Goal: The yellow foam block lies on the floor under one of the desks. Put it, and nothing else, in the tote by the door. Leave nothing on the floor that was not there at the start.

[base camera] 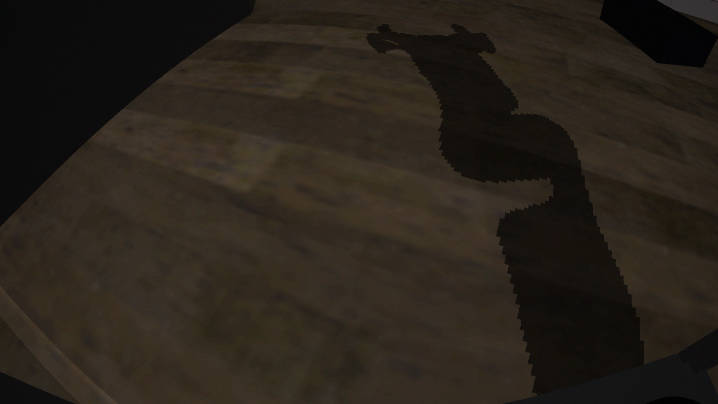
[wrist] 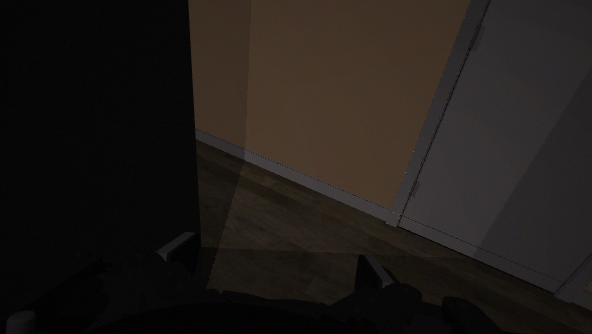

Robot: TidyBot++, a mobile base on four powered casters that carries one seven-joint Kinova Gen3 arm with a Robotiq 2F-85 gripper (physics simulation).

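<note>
My gripper is open, its two fingertips wide apart at the bottom of the wrist view, with floor and a dark surface behind them and no object between them. The yellow foam block, the desks and the tote cannot be made out in either view. The base camera shows the floor with the arm's shadow on it, the two open fingers showing at the shadow's far end.
A large black surface stands close on the left. A black box-like object is at the upper right of the base view. In the wrist view, a tan wall with pale skirting meets a grey door.
</note>
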